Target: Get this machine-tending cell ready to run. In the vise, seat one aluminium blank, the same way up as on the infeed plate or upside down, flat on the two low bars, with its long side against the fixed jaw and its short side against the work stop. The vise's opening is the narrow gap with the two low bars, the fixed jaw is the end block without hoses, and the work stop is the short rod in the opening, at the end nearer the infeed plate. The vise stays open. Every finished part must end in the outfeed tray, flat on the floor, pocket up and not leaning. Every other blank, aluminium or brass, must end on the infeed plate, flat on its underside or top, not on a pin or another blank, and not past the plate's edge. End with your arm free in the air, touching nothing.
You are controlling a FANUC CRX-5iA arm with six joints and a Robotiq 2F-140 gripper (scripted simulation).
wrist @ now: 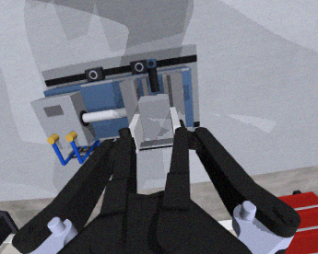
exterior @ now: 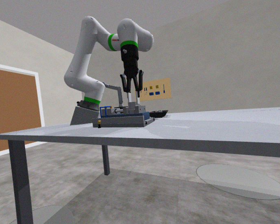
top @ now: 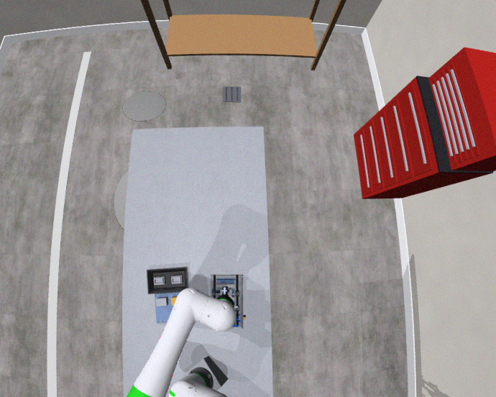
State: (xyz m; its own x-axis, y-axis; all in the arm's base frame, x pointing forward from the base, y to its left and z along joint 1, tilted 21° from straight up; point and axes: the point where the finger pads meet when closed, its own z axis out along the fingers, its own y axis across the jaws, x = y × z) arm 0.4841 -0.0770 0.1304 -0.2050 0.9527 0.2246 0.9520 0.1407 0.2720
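Right now the black work stop rod is 50 mm to the left of my hand, 50 mm below it and 10 mm behind it. Round my hand: blue infeed plate: 300 mm to the left, 180 mm behind, 140 mm below; hose-end block: 160 mm behind, 60 mm below, 30 mm to the right; brass blank: 270 mm to the left, 120 mm behind, 110 mm below.
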